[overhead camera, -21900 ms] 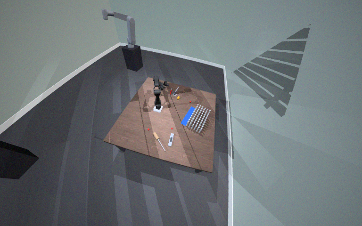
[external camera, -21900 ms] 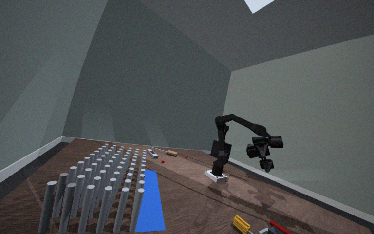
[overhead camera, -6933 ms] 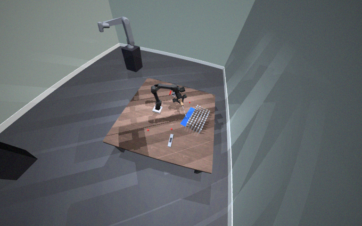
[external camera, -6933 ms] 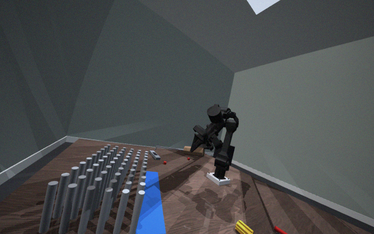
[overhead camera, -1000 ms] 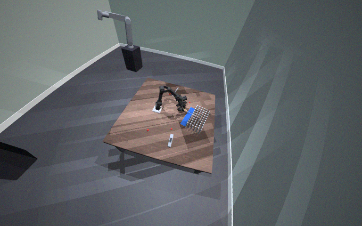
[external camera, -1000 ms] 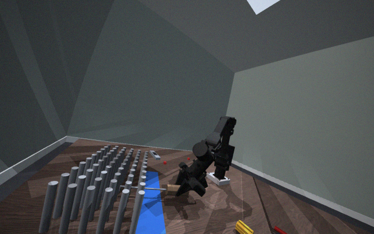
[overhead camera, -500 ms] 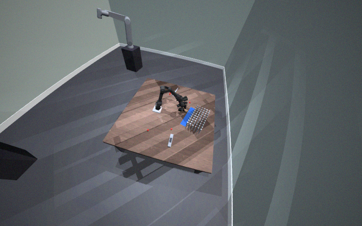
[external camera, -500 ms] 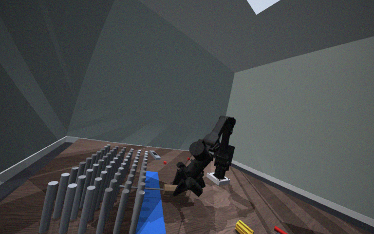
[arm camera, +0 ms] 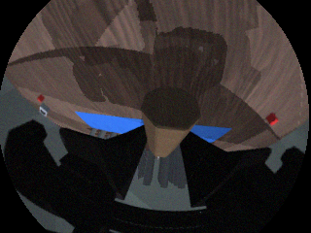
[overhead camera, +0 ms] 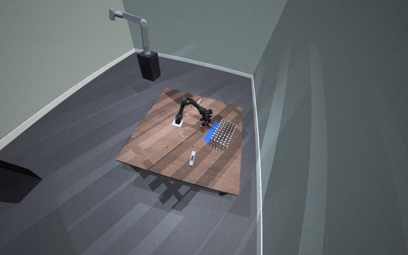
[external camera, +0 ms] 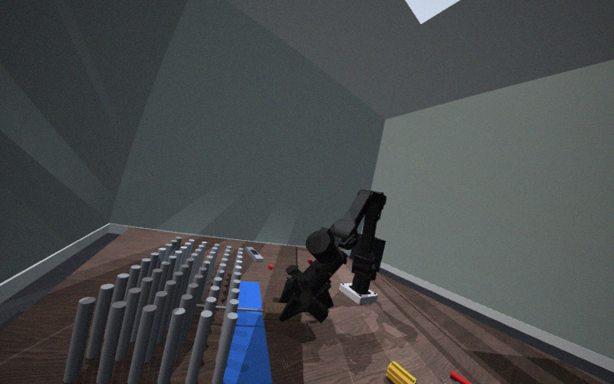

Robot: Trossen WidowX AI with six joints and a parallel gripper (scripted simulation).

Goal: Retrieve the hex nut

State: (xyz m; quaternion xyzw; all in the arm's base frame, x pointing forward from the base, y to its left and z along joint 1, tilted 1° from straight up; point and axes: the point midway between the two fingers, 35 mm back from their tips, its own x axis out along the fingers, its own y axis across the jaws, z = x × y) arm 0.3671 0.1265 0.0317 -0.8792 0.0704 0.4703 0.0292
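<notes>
Right now the blue taped strip is 60 mm ahead of my gripper tip, 50 mm to the right of it and 30 mm below it. Also, from my gripper tip: red tool 370 mm behind, 320 mm to the left, 20 mm below; then grey flat bar 30 mm behind, 490 mm to the right, 20 mm below; then yellow object 200 mm behind, 210 mm to the left, 10 mm below.
</notes>
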